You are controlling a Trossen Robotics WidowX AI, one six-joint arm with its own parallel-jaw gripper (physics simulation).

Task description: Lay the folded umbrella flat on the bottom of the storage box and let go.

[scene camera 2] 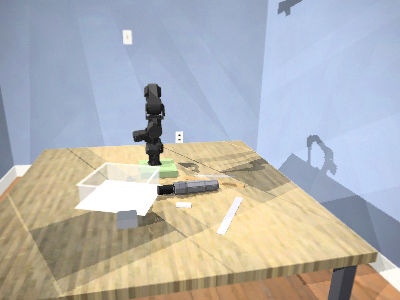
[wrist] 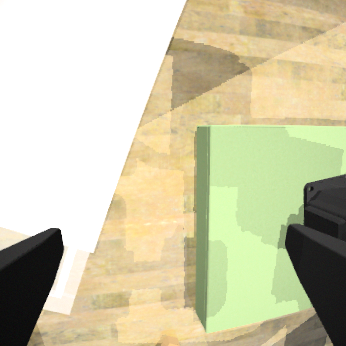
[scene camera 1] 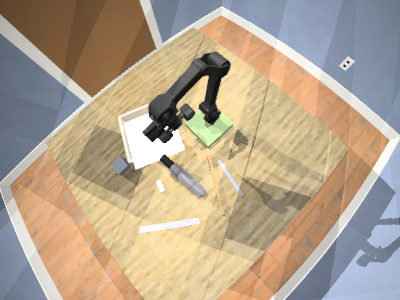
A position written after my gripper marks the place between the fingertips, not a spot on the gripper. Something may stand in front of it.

My gripper (wrist: 175, 237) is open, holding nothing. Also in view: a folded umbrella (scene camera 2: 181, 187). On the table rests a storage box (scene camera 2: 114, 186).
The storage box shows as well in the wrist view (wrist: 79, 79) and in scene camera 1 (scene camera 1: 139, 149). The wrist view does not show the folded umbrella: it is out of frame.
